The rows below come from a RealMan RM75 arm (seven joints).
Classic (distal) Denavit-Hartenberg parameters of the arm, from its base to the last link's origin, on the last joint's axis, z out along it. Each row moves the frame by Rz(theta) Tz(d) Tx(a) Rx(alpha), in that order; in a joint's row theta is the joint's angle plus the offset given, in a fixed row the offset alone. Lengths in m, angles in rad.
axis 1: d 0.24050; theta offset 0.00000; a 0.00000; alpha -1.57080
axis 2: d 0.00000; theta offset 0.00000; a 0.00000; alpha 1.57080
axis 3: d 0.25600; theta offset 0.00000; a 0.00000; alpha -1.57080
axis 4: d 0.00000; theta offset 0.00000; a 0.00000; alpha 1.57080
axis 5: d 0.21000; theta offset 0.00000; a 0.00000; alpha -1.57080
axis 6: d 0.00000; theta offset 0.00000; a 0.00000; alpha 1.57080
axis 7: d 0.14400; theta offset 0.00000; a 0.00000; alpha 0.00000
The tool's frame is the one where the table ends.
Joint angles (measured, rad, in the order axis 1, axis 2, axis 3, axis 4, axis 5, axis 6, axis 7), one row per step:
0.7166 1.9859 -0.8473 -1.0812 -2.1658 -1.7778 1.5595
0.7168 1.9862 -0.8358 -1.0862 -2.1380 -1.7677 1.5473
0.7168 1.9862 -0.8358 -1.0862 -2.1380 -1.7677 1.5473
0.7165 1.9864 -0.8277 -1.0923 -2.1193 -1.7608 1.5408
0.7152 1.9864 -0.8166 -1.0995 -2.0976 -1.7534 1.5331
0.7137 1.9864 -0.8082 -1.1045 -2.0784 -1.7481 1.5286
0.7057 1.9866 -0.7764 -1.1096 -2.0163 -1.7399 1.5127
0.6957 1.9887 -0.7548 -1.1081 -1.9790 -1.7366 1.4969
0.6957 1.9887 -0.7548 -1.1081 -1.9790 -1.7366 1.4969
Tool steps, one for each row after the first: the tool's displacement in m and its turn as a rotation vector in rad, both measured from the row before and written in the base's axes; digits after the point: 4 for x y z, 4 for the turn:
-0.0040 0.0022 0.0033 0.0249 0.0295 0.0189
0.0000 0.0000 0.0000 0.0000 0.0000 0.0000
-0.0029 0.0015 0.0028 0.0188 0.0193 0.0123
-0.0028 0.0016 0.0037 0.0229 0.0230 0.0129
-0.0022 0.0010 0.0029 0.0168 0.0202 0.0087
-0.0041 0.0011 0.0088 0.0431 0.0706 0.0195
0.0002 -0.0006 0.0047 0.0252 0.0446 0.0088
0.0000 0.0000 0.0000 0.0000 0.0000 0.0000

